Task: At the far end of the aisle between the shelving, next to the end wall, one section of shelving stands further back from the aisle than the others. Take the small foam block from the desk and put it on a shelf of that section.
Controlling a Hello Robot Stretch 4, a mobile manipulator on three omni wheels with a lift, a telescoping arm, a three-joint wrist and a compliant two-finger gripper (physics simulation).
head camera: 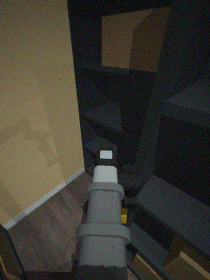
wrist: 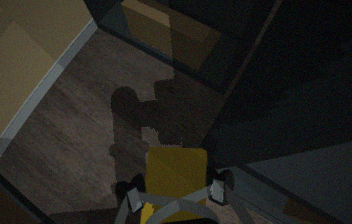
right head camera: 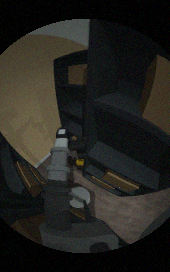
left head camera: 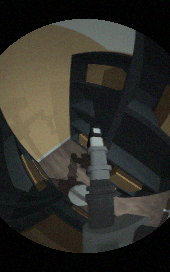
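Seen in the pictures: gripper, fingertip midpoint: (wrist: 174,182); robot's base at its link origin: (right head camera: 78,196) (left head camera: 79,194).
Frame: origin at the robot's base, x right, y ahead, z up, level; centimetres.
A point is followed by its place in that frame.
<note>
The small yellow foam block (head camera: 124,216) {x 8.8, y 34.6, z 93.1 cm} (right head camera: 80,162) {x 7.9, y 34.5, z 92.6 cm} (wrist: 176,167) {x 8.1, y 41.5, z 91.9 cm} is between the two fingertips of my gripper (wrist: 174,182) {x 7.6, y 39.9, z 89.0 cm}, which is shut on it. In the head view the arm hides most of the gripper, and the block shows low at the arm's right side. The set-back shelving section (head camera: 104,116) {x -3.5, y 127.6, z 96.3 cm} (left head camera: 82,106) {x -6.2, y 129.2, z 96.3 cm} (right head camera: 71,108) {x -4.5, y 130.2, z 96.3 cm} stands beside the end wall, beyond the wrist, with several shelf levels. In the wrist view the block is above the floor, with a dark shelving panel to its right. The desk does not show.
The end wall (head camera: 35,75) {x -55.6, y 112.3, z 135.1 cm} (wrist: 30,45) {x -57.4, y 110.2, z 27.8 cm} is at the left. A large box (head camera: 117,42) {x 4.2, y 110.6, z 155.9 cm} (left head camera: 102,75) {x 12.3, y 103.9, z 154.5 cm} fills an upper shelf of the set-back section; another box (wrist: 165,30) {x 10.3, y 105.5, z 27.6 cm} is at its bottom. The nearer shelving (head camera: 172,202) {x 30.8, y 40.2, z 96.3 cm} (right head camera: 120,160) {x 43.3, y 30.6, z 96.3 cm} juts out at the right. More shelving is at lower left.
</note>
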